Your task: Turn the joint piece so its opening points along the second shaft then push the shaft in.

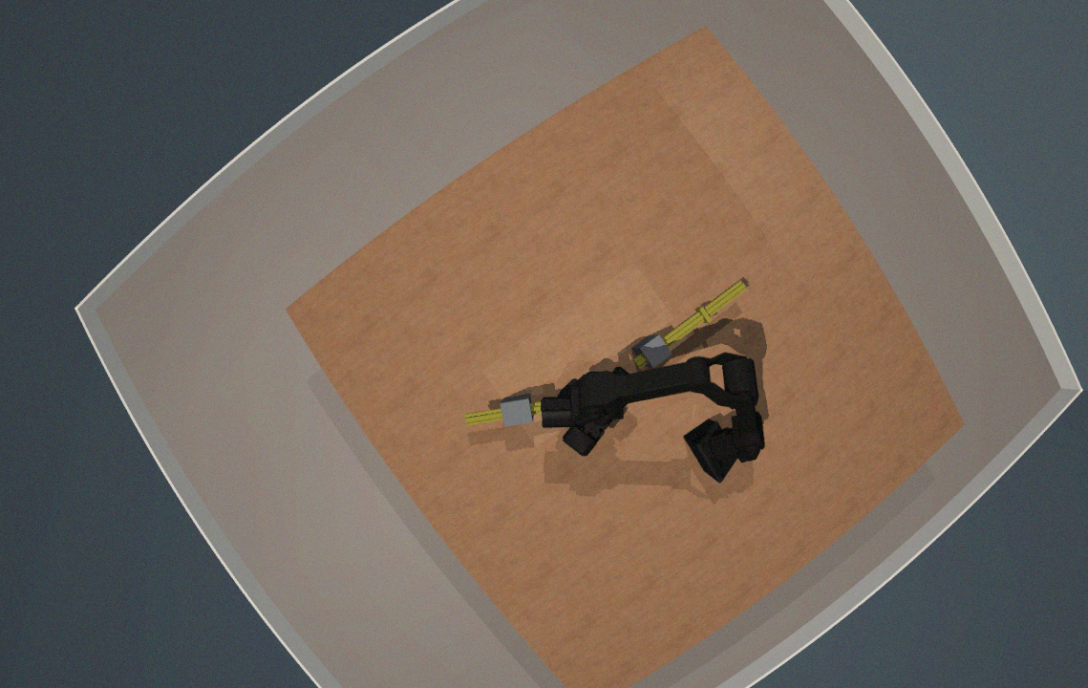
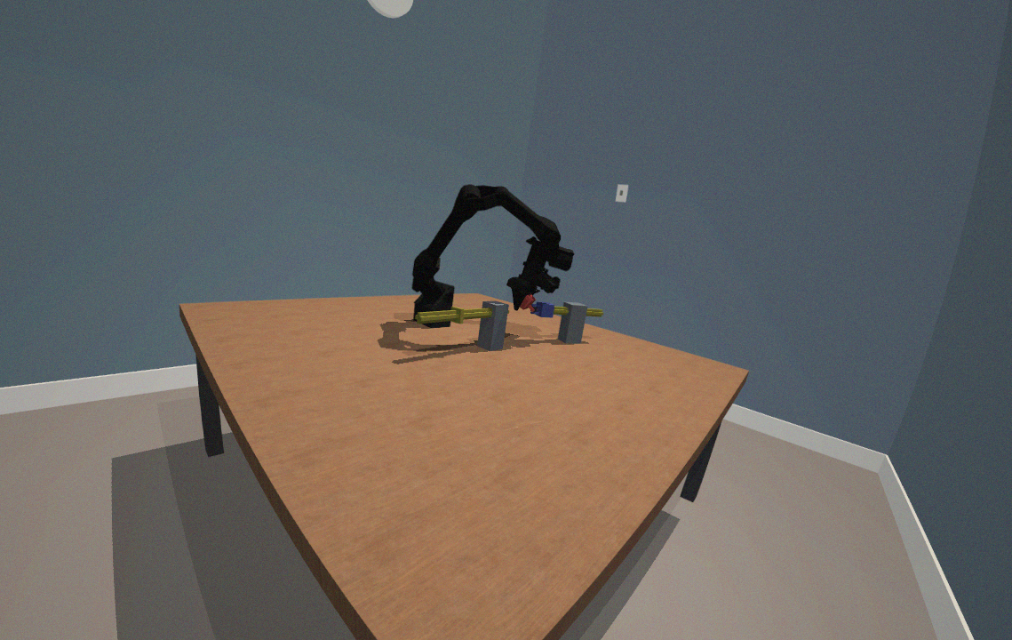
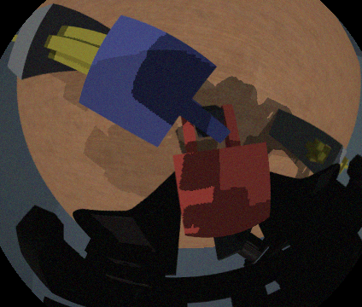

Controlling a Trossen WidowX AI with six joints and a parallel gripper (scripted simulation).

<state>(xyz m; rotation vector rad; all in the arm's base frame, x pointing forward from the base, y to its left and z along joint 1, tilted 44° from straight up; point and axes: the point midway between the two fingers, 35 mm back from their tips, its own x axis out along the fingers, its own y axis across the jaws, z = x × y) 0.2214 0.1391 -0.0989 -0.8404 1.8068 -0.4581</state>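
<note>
The red square joint piece lies 3 cm above my gripper tip, 2 cm ahead of it and 1 cm to the left of it.
</note>
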